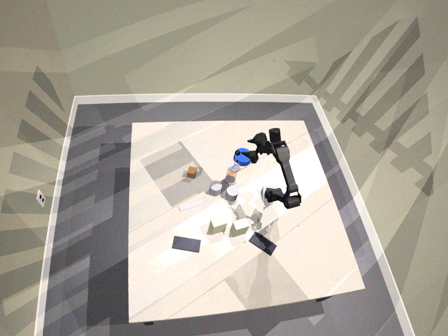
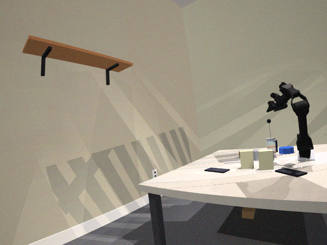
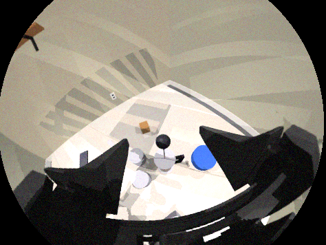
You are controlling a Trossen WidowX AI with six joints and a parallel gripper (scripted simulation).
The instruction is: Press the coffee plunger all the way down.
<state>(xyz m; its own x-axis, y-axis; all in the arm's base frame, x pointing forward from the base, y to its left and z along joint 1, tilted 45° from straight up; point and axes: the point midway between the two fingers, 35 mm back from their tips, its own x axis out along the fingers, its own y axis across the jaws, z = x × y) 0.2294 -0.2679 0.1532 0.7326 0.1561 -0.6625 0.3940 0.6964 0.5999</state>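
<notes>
Now: gripper tip 21 cm above the coffee press, 3 cm to the left of it and 2 cm short of it. The rest, counted from my gripper tip: blue disc: 32 cm below, 18 cm to the right, 6 cm behind; then orange cube: 32 cm below, 27 cm ahead, 2 cm to the right; then grey bar: 34 cm below, 26 cm ahead, 19 cm to the left.
</notes>
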